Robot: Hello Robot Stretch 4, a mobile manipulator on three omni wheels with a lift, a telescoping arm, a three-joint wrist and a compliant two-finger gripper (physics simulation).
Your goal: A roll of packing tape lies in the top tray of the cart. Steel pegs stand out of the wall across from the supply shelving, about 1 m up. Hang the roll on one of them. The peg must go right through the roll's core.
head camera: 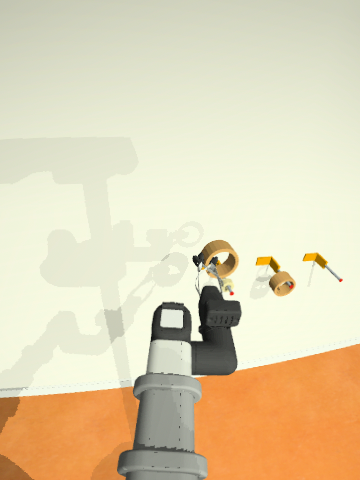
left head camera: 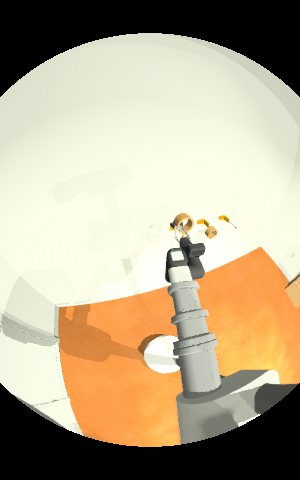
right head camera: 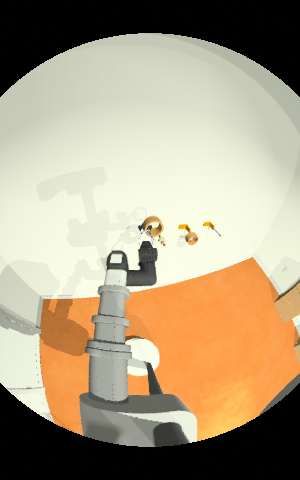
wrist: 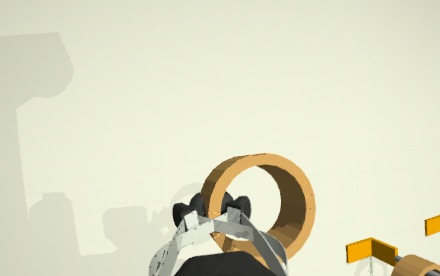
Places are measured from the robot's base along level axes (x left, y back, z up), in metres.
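Where they show: gripper, fingertip midpoint: [head camera: 204, 255] [left head camera: 175, 221] [right head camera: 144, 224] [wrist: 212, 206]; robot's base, origin of the base link: [left head camera: 164, 353] [right head camera: 138, 355].
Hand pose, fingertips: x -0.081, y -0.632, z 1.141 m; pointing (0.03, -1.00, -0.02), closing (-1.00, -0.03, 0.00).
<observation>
Each offset is from my fingertips to the top centre of the thing. "spot": to the spot under its first point.
My gripper [head camera: 206, 260] [left head camera: 176, 226] [right head camera: 145, 229] [wrist: 212, 206] is shut on the left wall of the tan tape roll @(dx -0.039, dy +0.014, dz +0.049 m) [head camera: 217, 245] [left head camera: 182, 216] [right head camera: 153, 219] [wrist: 310, 200], one finger outside and one inside the core. The core faces the camera, with wall visible through it. In the head view the roll overlaps the left peg's bracket; the left peg @(spot: dx -0.124, dy -0.082, dz -0.214 m) [head camera: 230, 291] [right head camera: 164, 244] shows its red tip below the roll, with a small pale thing around it. The middle peg @(spot: dx -0.373, dy -0.123, dz -0.214 m) [head camera: 291, 286] carries a small tan roll. The right peg @(spot: dx -0.606, dy -0.216, dz -0.214 m) [head camera: 333, 273] [left head camera: 231, 224] [right head camera: 215, 231] is bare. The roll's distance from the pegs is unclear.
The pegs have orange brackets @(spot: dx -0.324, dy -0.285, dz -0.219 m) [head camera: 267, 261] [wrist: 371, 250] on the pale wall [head camera: 175, 100]. The small roll on the middle peg @(dx -0.363, dy -0.174, dz -0.201 m) [wrist: 412, 265] is to the right of my gripper. Brown boxes [right head camera: 289, 301] stand at the far right. Orange floor lies below the wall.
</observation>
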